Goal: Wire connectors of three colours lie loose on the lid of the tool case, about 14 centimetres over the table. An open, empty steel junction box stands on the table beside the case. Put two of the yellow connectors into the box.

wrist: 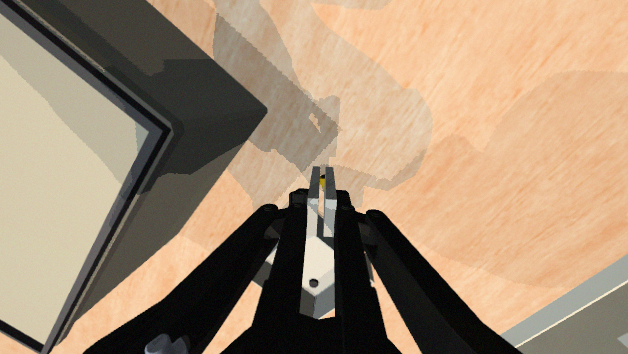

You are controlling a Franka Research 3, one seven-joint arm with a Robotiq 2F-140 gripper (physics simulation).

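My gripper (322, 180) is shut on a yellow connector (322, 183), a small part of which shows between the fingertips, with its dark open end toward the top of the view. The fingers hide most of it, and its height over the table cannot be told. The steel junction box (325, 304) is directly behind the fingers in the view, largely hidden by them; part of its pale floor and one dark round hole show. The tool case's beige lid (55, 175) is at the left, and no connectors show on the visible part.
The dark side and corner of the tool case (215, 110) stand left of the fingers. The wooden table (500, 200) carries shadows of the arm and gripper. A grey strip (565, 302) and a darker surface lie at the lower right.
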